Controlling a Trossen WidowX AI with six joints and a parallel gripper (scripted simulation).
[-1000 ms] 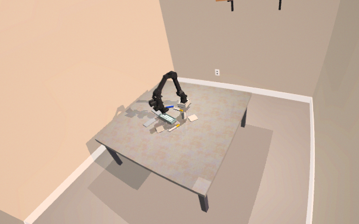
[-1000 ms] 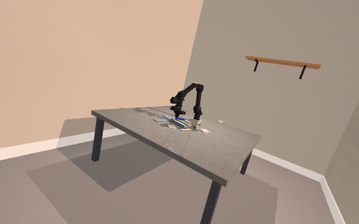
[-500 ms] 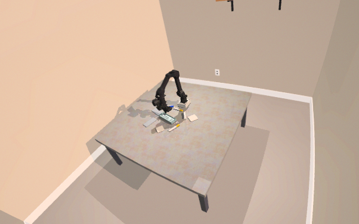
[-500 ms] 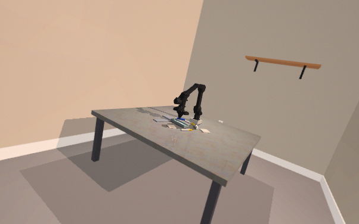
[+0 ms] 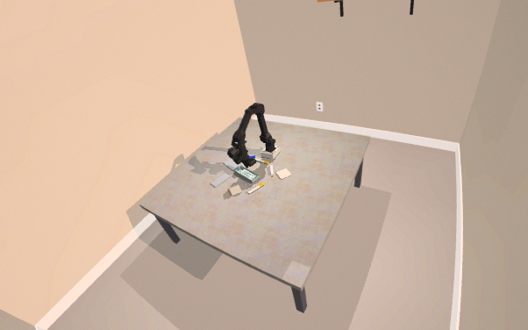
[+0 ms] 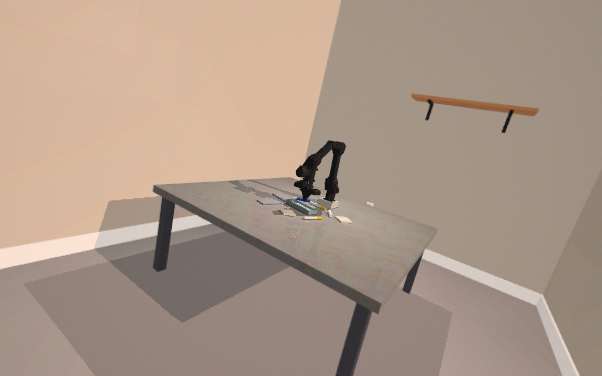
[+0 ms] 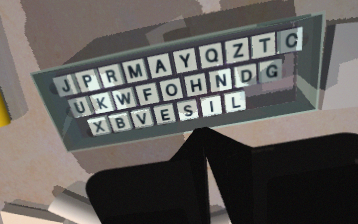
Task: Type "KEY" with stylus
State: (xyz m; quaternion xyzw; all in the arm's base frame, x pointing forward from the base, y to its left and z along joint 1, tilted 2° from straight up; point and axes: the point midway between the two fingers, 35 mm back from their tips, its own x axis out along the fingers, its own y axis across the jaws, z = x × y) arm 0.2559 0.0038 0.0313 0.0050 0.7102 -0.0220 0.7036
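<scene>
Now: the keyboard 3 cm ahead of my gripper tip, 1 cm to the left of it and 3 cm below it. The rest, counted from my gripper tip: white stick (10 cm behind, 14 cm to the left, 3 cm below); then blue stylus (10 cm behind, 14 cm to the right, 3 cm below); then grey tip (8 cm behind, 16 cm to the right, 3 cm below).
</scene>
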